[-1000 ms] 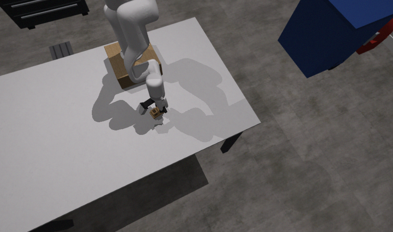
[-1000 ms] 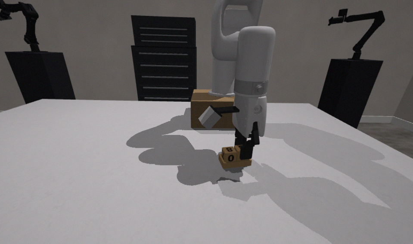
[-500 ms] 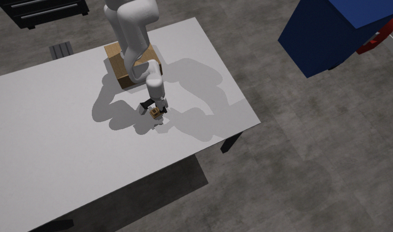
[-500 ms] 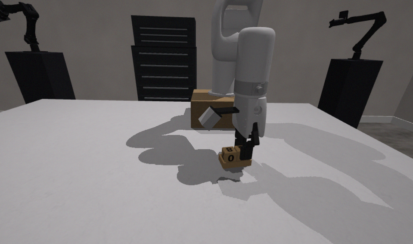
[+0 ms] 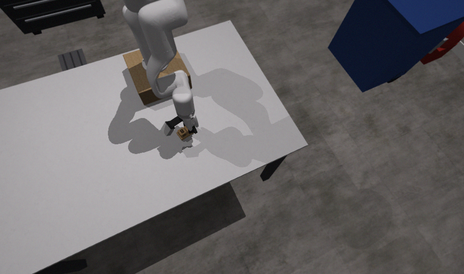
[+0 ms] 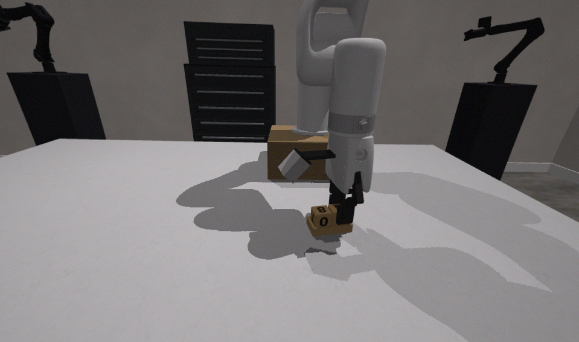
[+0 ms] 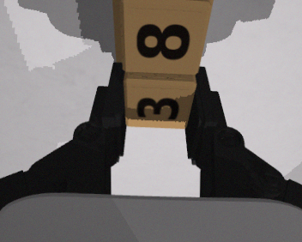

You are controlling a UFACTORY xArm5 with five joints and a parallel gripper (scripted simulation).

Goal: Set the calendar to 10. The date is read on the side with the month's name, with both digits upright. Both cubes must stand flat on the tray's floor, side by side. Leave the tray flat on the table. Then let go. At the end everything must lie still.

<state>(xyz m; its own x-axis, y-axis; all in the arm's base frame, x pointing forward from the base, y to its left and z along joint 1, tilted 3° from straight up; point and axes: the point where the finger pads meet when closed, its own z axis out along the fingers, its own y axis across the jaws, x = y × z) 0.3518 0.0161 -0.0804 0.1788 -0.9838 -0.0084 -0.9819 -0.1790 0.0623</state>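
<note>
Right now my hand is 2 cm to the left of the wooden calendar tray and 3 cm above it.
</note>
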